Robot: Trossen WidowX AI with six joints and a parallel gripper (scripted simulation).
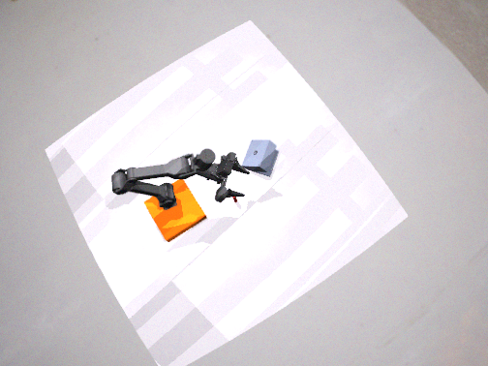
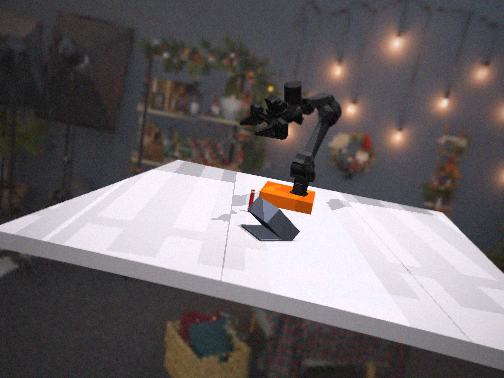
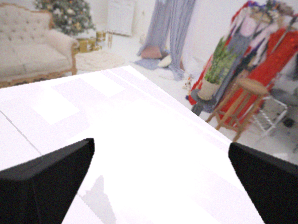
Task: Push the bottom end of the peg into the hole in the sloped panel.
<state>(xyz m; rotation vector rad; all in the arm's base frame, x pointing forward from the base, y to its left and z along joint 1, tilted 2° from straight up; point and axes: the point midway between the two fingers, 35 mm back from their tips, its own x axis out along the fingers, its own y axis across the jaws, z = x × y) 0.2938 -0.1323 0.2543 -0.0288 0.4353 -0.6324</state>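
The red peg lies 230 mm below my gripper tip, 60 mm behind it and 40 mm to the left of it. The rest, counted from my gripper tip: sloped panel 240 mm below, 170 mm to the left, 120 mm ahead; then flat grey foot 280 mm below, 160 mm to the left, 130 mm ahead.
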